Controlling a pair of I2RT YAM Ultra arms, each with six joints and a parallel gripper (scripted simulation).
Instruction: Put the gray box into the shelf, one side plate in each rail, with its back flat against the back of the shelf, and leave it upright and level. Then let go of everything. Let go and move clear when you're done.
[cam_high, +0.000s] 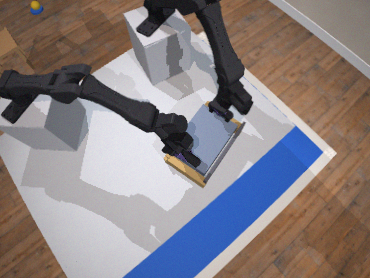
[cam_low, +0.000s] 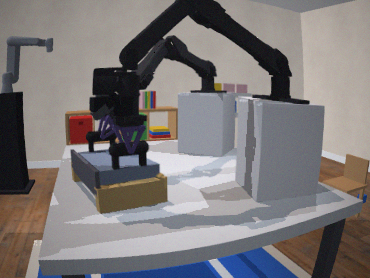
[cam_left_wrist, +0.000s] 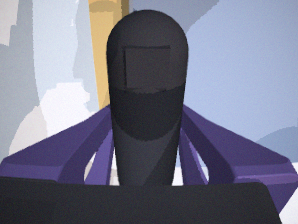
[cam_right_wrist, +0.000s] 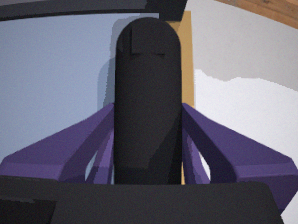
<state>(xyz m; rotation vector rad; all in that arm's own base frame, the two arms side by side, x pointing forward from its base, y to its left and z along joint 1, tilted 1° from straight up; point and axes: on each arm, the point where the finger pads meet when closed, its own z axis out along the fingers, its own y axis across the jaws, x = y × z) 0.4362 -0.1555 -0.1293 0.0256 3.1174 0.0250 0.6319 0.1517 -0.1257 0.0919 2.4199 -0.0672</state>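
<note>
The gray box lies 120 mm to the left of my right hand, 50 mm below it and 40 mm behind it.
The gray box is 3 cm ahead of my left hand, 12 cm to the right of it and 5 cm below it.
</note>
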